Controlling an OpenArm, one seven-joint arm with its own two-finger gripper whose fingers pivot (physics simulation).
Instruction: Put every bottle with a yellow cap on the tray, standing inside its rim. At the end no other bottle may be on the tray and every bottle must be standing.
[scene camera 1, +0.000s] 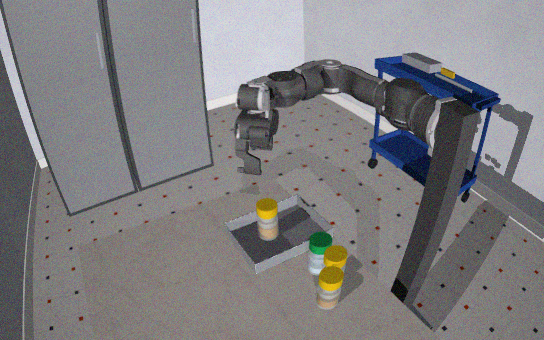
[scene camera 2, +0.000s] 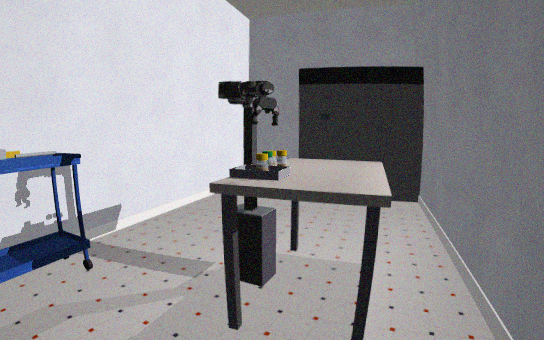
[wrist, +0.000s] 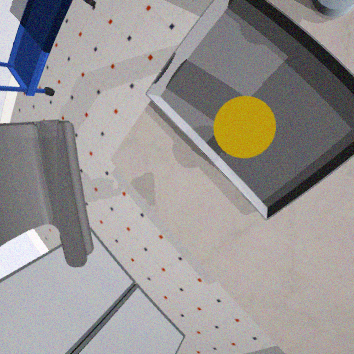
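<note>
Scene camera 1 shows the gripper (scene camera 1: 255, 160), a grey tray (scene camera 1: 297, 220), a green-capped bottle (scene camera 1: 319, 241) and a yellow-capped bottle (scene camera 1: 330, 281). Scene camera 2: a dark arm post (scene camera 2: 249, 131). Wrist view: the grey tray again (wrist: 271, 57).
</note>
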